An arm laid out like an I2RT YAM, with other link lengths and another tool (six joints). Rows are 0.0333 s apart.
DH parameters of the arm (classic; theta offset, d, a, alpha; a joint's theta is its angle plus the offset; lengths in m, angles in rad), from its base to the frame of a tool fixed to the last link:
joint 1: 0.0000 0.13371 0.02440 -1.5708
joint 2: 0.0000 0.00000 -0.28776 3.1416
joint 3: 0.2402 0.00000 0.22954 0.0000
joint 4: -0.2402 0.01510 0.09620 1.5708
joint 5: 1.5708 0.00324 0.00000 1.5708
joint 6: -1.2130 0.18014 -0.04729 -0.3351
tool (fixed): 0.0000 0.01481 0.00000 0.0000
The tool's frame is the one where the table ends.
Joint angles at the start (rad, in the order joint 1, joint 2, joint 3, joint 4, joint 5, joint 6):
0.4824 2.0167 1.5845 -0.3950 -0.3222 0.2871
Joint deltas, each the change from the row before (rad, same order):
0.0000 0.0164 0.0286 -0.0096 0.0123 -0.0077
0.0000 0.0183 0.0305 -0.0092 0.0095 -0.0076
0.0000 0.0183 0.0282 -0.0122 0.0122 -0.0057
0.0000 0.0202 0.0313 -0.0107 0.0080 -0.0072
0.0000 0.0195 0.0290 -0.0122 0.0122 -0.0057
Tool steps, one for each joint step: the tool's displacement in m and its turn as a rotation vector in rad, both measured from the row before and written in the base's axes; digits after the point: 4 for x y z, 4 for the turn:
0.0064 0.0006 0.0001 -0.0101 -0.0109 -0.0030
0.0065 0.0012 0.0001 -0.0081 -0.0102 -0.0011
0.0056 0.0002 -0.0014 -0.0115 -0.0053 -0.0043
0.0060 0.0012 -0.0009 -0.0082 -0.0070 -0.0004
0.0056 0.0002 -0.0019 -0.0118 -0.0049 -0.0042

